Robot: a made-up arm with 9 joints.
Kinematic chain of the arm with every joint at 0, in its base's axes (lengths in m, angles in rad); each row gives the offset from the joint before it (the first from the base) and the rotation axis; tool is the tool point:
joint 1: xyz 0 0 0.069 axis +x
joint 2: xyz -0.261 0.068 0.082 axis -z
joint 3: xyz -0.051 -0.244 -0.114 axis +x
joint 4: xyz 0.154 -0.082 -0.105 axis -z
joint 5: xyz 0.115 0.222 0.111 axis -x
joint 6: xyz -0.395 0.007 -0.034 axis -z
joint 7: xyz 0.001 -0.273 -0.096 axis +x
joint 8: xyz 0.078 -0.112 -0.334 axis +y
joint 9: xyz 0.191 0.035 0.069 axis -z
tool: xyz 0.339 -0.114 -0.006
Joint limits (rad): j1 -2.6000..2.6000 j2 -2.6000..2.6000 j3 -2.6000..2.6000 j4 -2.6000..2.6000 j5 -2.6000..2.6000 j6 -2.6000..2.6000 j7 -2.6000..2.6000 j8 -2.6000..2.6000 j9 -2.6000..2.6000
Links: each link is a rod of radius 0.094 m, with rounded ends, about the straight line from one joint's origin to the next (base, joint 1, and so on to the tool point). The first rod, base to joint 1, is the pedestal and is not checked.
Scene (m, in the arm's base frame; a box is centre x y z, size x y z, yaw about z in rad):
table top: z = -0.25
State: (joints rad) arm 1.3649 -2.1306 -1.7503 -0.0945 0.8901 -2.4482 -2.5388 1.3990 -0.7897
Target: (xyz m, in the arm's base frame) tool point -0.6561 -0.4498 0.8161
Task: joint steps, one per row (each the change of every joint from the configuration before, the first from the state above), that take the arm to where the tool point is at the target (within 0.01 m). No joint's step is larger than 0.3 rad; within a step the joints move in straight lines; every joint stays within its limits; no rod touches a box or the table.
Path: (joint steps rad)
1: 0.2275 0.0308 0.0593 0.1929 -0.0846 0.2956 0.0948 0.1717 -0.0633
2: 0.2275 0.0307 0.0593 0.1928 -0.0846 0.2957 0.0949 0.1717 -0.0634
3: 0.2275 0.0308 0.0593 0.1929 -0.0846 0.2956 0.0948 0.1717 -0.0633

